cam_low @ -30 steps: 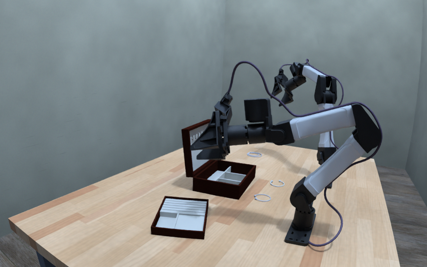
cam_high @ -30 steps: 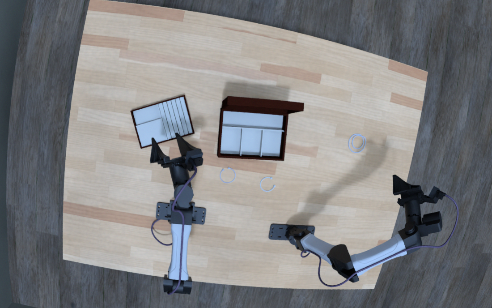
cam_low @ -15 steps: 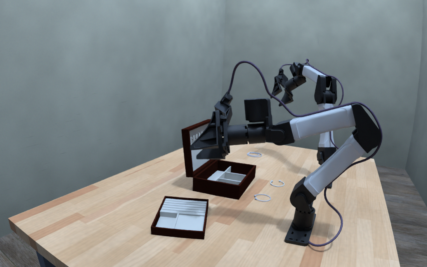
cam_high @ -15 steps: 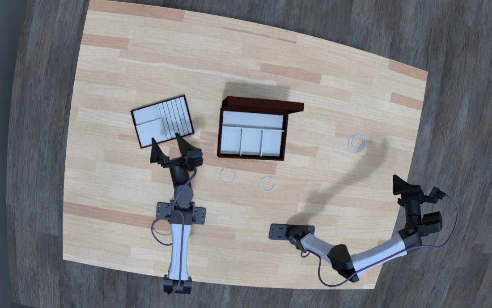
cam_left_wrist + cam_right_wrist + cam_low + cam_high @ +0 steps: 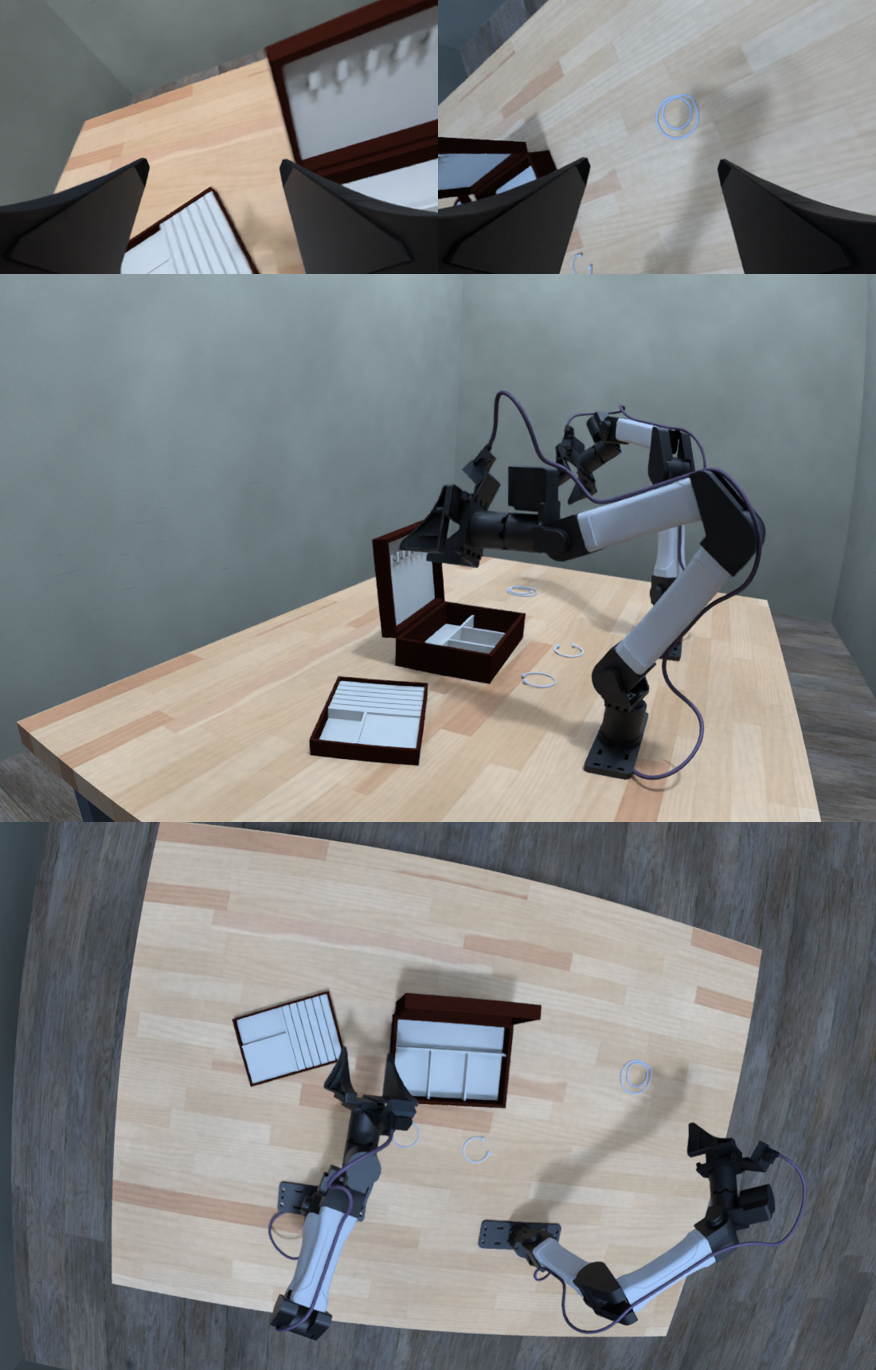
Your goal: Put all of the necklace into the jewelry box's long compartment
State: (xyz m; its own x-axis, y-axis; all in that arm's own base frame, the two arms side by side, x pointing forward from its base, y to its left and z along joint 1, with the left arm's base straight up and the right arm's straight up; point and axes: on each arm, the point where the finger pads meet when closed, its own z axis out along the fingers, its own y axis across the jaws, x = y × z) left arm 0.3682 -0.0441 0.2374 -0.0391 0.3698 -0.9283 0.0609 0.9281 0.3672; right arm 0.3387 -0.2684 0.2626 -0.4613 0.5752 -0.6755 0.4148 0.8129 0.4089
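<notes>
Right now my left hand is 180 mm to the left of the jewelry box, 120 mm above it and 20 mm short of it. Round my left hand: divided tray 230 mm below, 160 mm to the left, 30 mm behind.
Right now the jewelry box is 51 cm to the left of my right hand, 15 cm below it and 3 cm ahead of it. Also, from my right hand: divided tray (85 cm to the left, 26 cm below, 2 cm behind).
</notes>
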